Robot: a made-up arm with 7 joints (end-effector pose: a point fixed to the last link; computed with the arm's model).
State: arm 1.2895 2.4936 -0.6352 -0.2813 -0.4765 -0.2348 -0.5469
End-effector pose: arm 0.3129 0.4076 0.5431 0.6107 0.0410 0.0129 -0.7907
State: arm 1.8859 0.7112 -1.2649 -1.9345 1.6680 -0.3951 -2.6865
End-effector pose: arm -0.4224 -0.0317 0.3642 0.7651 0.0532 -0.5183 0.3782
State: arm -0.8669 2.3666 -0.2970 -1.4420 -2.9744 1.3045 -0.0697
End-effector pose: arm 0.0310 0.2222 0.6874 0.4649 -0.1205 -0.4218 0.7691
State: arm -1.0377 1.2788 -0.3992 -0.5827 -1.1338 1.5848 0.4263
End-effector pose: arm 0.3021 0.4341 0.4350 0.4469 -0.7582 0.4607 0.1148
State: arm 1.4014 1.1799 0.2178 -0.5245 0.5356 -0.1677 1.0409
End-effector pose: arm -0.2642 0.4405 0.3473 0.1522 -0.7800 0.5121 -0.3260
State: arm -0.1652 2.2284 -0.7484 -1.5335 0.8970 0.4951 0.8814
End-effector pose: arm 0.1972 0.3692 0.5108 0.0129 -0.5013 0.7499 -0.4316
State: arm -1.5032 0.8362 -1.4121 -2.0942 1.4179 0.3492 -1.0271
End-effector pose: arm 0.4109 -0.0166 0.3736 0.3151 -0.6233 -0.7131 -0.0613
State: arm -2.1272 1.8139 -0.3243 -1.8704 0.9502 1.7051 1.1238
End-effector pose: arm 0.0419 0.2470 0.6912 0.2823 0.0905 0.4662 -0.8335
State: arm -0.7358 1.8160 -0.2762 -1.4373 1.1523 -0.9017 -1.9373
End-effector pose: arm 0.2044 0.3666 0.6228 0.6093 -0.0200 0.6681 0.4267
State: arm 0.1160 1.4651 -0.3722 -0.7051 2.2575 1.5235 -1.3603
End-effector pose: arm 0.0662 0.4521 0.2512 0.6192 0.2376 -0.4939 0.5623
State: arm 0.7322 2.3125 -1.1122 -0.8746 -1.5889 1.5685 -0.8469
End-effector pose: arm 0.1895 0.3873 0.5178 0.0859 0.1602 -0.3145 0.9317
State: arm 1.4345 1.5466 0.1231 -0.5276 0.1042 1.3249 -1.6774
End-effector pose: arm -0.1154 0.4728 0.5016 0.7658 0.4157 0.3076 -0.3823
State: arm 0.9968 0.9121 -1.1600 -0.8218 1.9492 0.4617 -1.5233
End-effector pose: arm -0.3683 0.2781 0.1493 0.8555 0.3954 -0.1985 0.2690
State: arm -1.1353 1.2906 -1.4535 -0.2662 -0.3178 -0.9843 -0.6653
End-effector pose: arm 0.3751 0.4106 0.3930 0.2466 -0.2058 -0.8046 -0.4994
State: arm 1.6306 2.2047 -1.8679 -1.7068 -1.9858 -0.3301 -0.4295
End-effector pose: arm -0.0771 0.3699 0.5277 0.5039 -0.7905 0.1920 0.2904
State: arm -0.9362 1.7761 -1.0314 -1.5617 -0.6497 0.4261 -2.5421
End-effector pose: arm 0.2886 0.3119 0.5094 0.1065 0.0911 0.1592 -0.9772
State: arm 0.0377 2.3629 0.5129 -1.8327 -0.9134 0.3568 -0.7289
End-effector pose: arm 0.1964 0.1510 0.7041 0.3503 -0.1232 0.3364 0.8654
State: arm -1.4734 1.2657 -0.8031 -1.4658 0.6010 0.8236 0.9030
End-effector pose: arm 0.4113 0.1909 0.5559 0.0473 -0.0066 0.7226 -0.6896
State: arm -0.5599 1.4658 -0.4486 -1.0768 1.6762 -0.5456 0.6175
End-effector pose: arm 0.2990 0.4038 0.4236 0.2670 0.1985 0.3901 -0.8586
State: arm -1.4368 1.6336 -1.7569 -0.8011 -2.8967 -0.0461 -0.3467
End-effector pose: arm 0.3056 0.4141 0.5072 0.2728 -0.1160 0.2759 -0.9143
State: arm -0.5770 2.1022 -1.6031 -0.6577 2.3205 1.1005 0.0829
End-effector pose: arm 0.0605 0.4500 0.5085 0.0741 -0.7615 0.2360 -0.5991
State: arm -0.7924 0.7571 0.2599 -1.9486 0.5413 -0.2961 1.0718
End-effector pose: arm 0.3237 0.1893 0.3894 0.0693 0.6922 0.2528 -0.6724
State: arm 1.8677 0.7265 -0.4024 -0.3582 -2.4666 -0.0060 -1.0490
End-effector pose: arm -0.4839 0.1630 0.4881 0.4974 -0.8605 0.1044 -0.0354
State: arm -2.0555 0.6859 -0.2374 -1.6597 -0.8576 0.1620 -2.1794
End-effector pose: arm 0.2176 0.0026 0.7443 0.6466 -0.5377 0.2181 0.4951
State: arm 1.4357 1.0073 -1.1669 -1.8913 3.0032 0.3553 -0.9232
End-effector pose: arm -0.3057 0.1054 0.2579 0.2713 0.6230 0.3850 0.6245
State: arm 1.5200 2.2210 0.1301 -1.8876 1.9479 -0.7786 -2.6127
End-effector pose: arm 0.2105 0.3972 0.3002 0.3133 -0.1606 -0.8136 -0.4627
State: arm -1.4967 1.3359 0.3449 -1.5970 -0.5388 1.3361 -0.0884
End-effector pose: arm 0.2156 0.3383 0.6331 0.6202 -0.3408 0.5632 -0.4266
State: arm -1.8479 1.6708 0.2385 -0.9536 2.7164 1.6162 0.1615
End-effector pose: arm 0.0510 0.3357 0.6477 0.4138 -0.6046 -0.4412 0.5182
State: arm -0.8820 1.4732 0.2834 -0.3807 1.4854 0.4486 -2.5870
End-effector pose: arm 0.2161 0.5208 0.4153 0.0301 -0.3347 0.9381 0.0840
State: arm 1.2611 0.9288 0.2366 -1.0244 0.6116 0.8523 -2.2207
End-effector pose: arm -0.3280 0.4009 0.2662 0.9368 0.1097 -0.2900 -0.1622
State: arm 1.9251 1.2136 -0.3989 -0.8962 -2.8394 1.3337 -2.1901
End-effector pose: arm -0.3365 0.2742 0.4473 0.3998 0.5624 -0.3403 0.6388
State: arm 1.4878 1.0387 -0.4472 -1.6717 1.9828 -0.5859 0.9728
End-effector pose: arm -0.2631 0.3024 0.2248 0.3941 -0.5728 -0.0701 -0.7153
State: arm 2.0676 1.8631 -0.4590 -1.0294 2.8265 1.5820 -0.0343
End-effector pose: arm -0.1024 0.4045 0.4183 0.0708 0.8716 0.4291 0.2262
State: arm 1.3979 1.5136 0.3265 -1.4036 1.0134 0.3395 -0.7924
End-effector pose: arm -0.0784 0.4700 0.3204 0.5240 0.4462 -0.7250 0.0279
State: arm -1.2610 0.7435 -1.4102 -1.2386 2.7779 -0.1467 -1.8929
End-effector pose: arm 0.5146 0.0648 0.2583 0.2446 -0.2295 -0.8687 0.3646
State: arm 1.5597 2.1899 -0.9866 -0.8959 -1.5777 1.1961 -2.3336
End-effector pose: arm 0.0513 0.4616 0.3758 0.3056 0.4906 -0.7112 0.4000
